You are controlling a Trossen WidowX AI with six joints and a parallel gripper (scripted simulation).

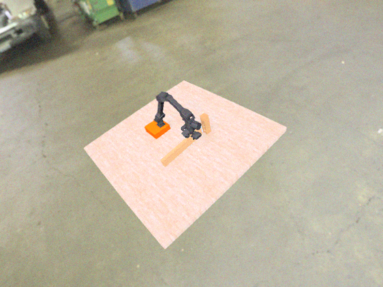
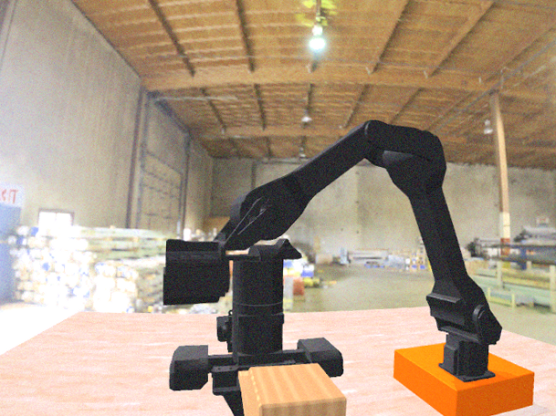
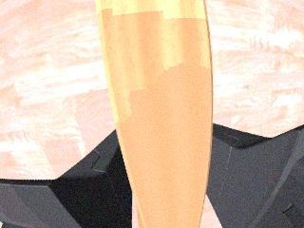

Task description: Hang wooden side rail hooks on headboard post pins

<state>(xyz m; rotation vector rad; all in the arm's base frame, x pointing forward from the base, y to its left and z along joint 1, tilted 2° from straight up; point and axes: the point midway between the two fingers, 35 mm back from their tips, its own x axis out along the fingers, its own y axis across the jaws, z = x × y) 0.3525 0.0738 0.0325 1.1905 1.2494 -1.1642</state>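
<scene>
The headboard post lies 160 mm to the left of my gripper tip and 40 mm above it.
</scene>
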